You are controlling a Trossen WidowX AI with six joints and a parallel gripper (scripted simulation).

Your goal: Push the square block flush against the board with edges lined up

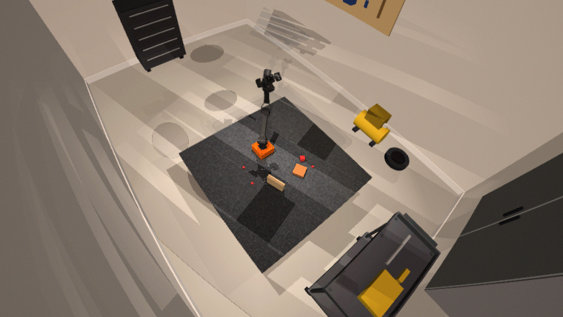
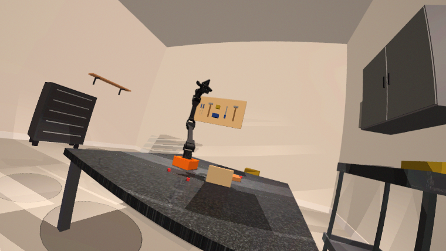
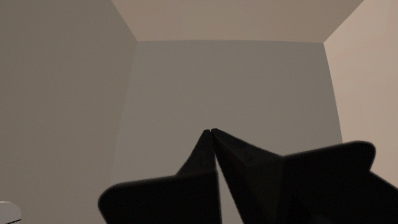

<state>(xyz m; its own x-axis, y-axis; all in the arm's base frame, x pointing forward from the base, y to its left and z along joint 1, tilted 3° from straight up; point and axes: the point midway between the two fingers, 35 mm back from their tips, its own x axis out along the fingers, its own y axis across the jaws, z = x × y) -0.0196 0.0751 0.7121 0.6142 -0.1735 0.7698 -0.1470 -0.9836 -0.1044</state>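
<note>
Right now the tan board is 760 mm below my gripper tip, 390 mm ahead of it and 180 mm to the right of it. From my gripper tip the other things lie so: red cube (790 mm below, 310 mm ahead, 180 mm to the left); square block (790 mm below, 400 mm ahead, 80 mm to the left).
</note>
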